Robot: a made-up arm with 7 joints. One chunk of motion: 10 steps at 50 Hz.
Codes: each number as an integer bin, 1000 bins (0 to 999) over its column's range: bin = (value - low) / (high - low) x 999, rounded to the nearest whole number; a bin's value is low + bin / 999 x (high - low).
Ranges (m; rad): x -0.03..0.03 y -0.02..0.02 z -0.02..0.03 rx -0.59..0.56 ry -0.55..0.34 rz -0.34..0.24
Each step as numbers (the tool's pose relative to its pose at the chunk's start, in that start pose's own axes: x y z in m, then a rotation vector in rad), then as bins.
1 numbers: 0.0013 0.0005 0.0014 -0.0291 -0.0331 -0.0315
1 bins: 521 512 428 487 580 531
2 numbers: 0.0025 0.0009 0.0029 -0.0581 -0.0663 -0.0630
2 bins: 541 522 458 462 543 477
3 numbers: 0.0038 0.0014 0.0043 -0.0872 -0.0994 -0.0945
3 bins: 563 534 486 437 506 423
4 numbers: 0.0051 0.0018 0.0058 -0.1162 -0.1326 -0.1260
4 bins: 584 544 515 412 469 369
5 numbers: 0.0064 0.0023 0.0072 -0.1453 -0.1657 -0.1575
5 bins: 606 557 543 386 431 314
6 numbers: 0.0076 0.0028 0.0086 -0.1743 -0.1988 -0.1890
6 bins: 626 569 571 361 394 260
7 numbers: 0.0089 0.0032 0.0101 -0.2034 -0.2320 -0.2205
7 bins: 648 579 601 336 357 206
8 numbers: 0.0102 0.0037 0.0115 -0.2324 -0.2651 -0.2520
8 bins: 669 592 629 311 320 152
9 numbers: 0.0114 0.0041 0.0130 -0.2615 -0.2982 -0.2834
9 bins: 689 602 659 285 283 97
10 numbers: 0.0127 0.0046 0.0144 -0.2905 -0.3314 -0.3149
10 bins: 711 614 687 260 245 43
